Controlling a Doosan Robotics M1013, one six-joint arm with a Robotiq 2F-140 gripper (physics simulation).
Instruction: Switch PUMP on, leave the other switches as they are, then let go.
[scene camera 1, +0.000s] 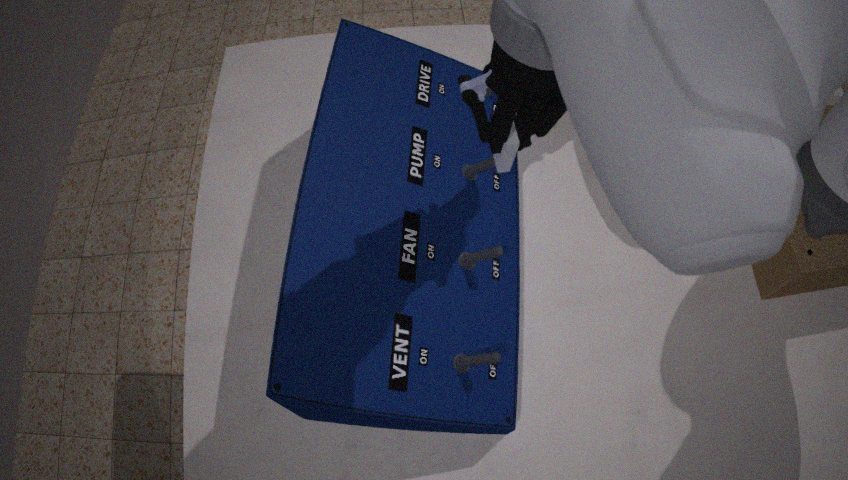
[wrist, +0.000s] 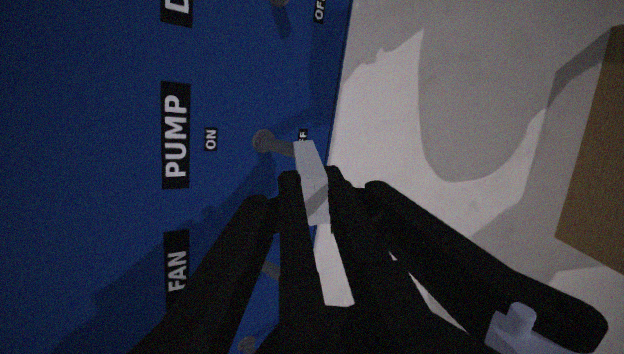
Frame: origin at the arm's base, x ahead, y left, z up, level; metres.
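Seen in the pictures: gripper, fingertip midpoint: (scene camera 1: 500, 161) (wrist: 304, 158); arm's base, origin of the base link: (scene camera 1: 830, 187).
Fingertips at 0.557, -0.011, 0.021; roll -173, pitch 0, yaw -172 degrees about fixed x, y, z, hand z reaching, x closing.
Note:
Offsets run from my fingertips to a thing's top centre, as dx, dy, dz. Level surfaces: height alone.
The blue switch panel (scene camera 1: 351, 136) (wrist: 90, 100) carries labelled levers. The PUMP lever @(+0.017, -0.005, +0.001) (scene camera 1: 476, 170) (wrist: 281, 146) leans toward its OFF label. The FAN lever @(+0.028, +0.114, +0.001) (scene camera 1: 483, 256) and VENT lever @(+0.038, +0.234, +0.001) (scene camera 1: 479, 359) also lean toward OFF. The DRIVE lever is hidden behind the gripper in the scene view; part of its base shows at the top of the wrist view. My gripper (scene camera 1: 504, 165) (wrist: 304, 158) is shut and empty. Its fingertips are at the free, OFF-side end of the PUMP lever and cover part of it; whether they touch it I cannot tell.
The panel rests on a white surface @(dz -0.129) (scene camera 1: 583, 249) (wrist: 380, 120). The pale robot arm (scene camera 1: 684, 166) reaches in from the upper right. A brown board (scene camera 1: 797, 273) (wrist: 595, 190) lies at the right. A tiled floor (scene camera 1: 119, 237) shows at the left.

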